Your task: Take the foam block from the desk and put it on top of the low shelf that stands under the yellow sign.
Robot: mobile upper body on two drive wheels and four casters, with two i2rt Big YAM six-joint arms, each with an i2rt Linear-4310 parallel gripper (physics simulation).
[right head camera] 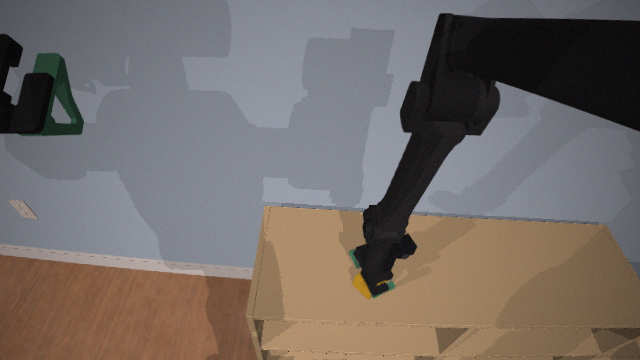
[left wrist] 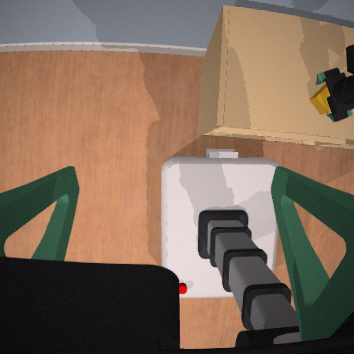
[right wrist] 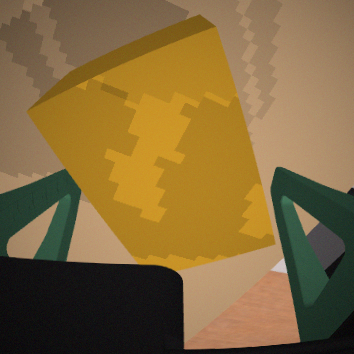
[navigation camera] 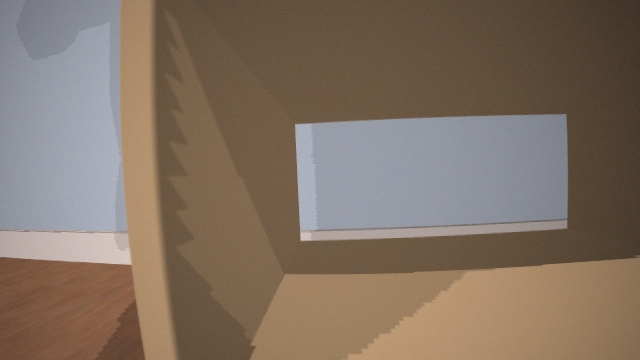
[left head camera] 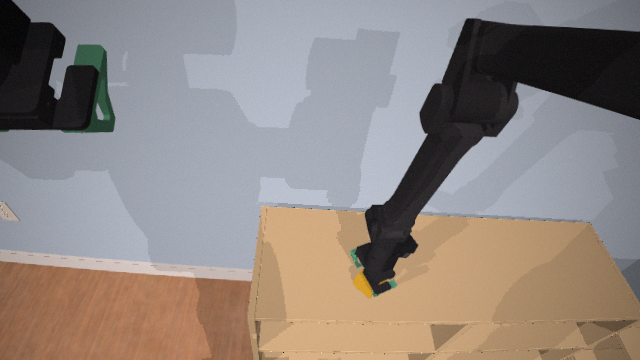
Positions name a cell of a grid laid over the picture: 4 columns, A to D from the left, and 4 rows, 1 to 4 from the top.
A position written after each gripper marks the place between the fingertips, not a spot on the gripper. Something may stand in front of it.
Note:
In view: the left gripper (left head camera: A2), the right gripper (left head camera: C4) and a yellow foam block (right wrist: B2).
The left gripper shows as well in the right head camera view (right head camera: A2) and in the left wrist view (left wrist: B2). The right gripper also shows in the right head camera view (right head camera: C4) and in the right wrist view (right wrist: B3). The navigation camera view does not show the yellow foam block: it is out of frame.

